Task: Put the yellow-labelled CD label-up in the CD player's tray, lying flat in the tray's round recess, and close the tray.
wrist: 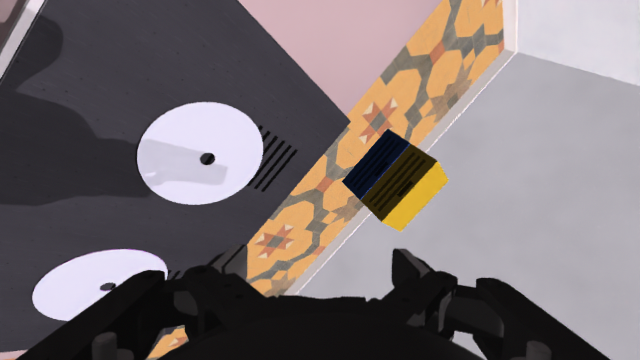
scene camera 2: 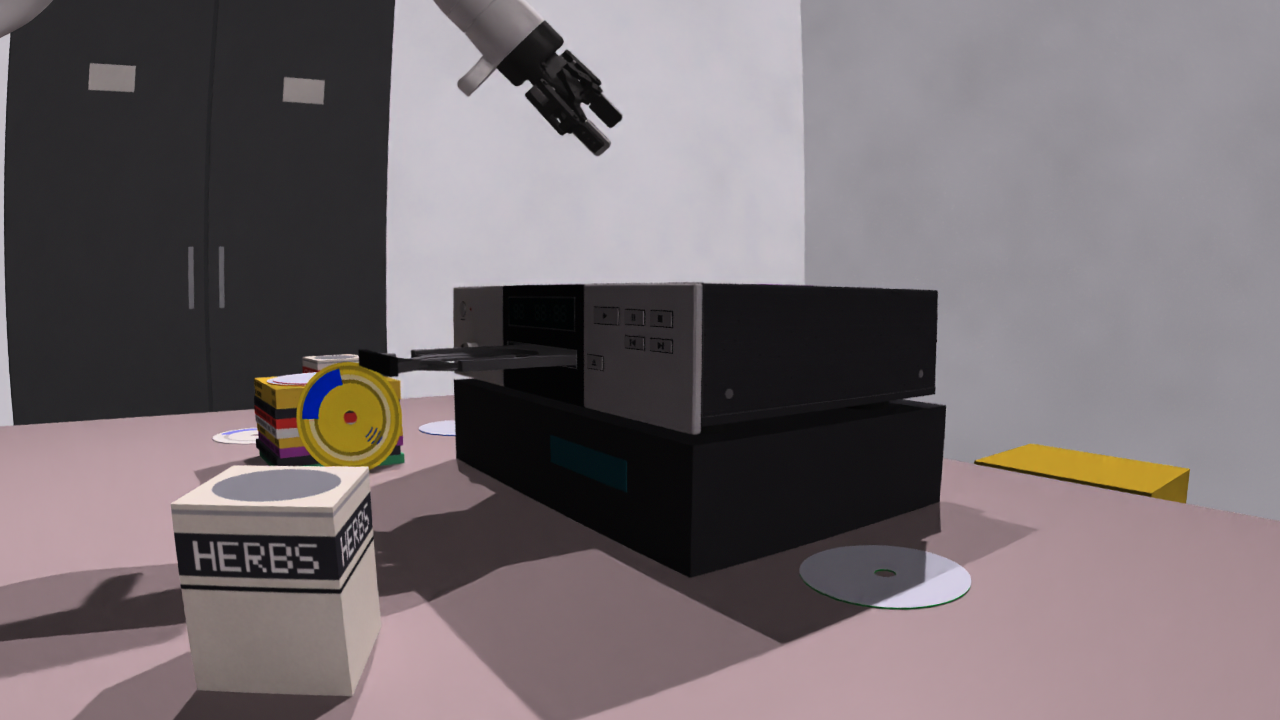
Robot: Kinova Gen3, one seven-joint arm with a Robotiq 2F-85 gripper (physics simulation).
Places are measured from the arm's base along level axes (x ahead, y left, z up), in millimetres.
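Pixels of known places: gripper, fingertip midpoint: [wrist: 319, 262] [scene camera 2: 611, 136].
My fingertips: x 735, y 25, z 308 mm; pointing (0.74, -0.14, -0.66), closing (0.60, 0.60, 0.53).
For each thing: its top centre in the pictures, then the offset to it from my fingertips. "pt": a spot on its surface instead.
- yellow-labelled CD at a spot on its surface: [scene camera 2: 349, 417] pt 103 mm left, 273 mm back, 311 mm down
- HERBS box at its top centre: [scene camera 2: 277, 484] 316 mm right, 421 mm back, 272 mm down
- striped case stack at a spot on its surface: [scene camera 2: 277, 420] pt 99 mm left, 353 mm back, 307 mm down
- pale disc at its top centre: [scene camera 2: 885, 572] 420 mm right, 59 mm back, 367 mm down
The yellow-labelled CD [scene camera 2: 349, 417] stands upright on edge, its yellow face with a blue arc toward scene camera 2, in front of a stack of cases. The CD player [scene camera 2: 819, 349] [wrist: 165, 227] sits on a black box. Its tray [scene camera 2: 519, 360] is out at the front; whether its recess holds anything cannot be told from this low angle. My gripper [scene camera 2: 604, 132] [wrist: 319, 262] is open and empty, high above the player. In the wrist view two pale discs, one disc [wrist: 180, 125] and another disc [wrist: 70, 287], lie on the player's top.
A HERBS box [scene camera 2: 268, 626] stands front left. The striped case stack [scene camera 2: 277, 420] is behind the CD. A pale disc [scene camera 2: 841, 577] lies right of the black box [scene camera 2: 814, 483]; other discs [scene camera 2: 438, 428] [scene camera 2: 234, 436] lie farther back. A yellow block [scene camera 2: 1083, 468] [wrist: 417, 197] is beyond the table.
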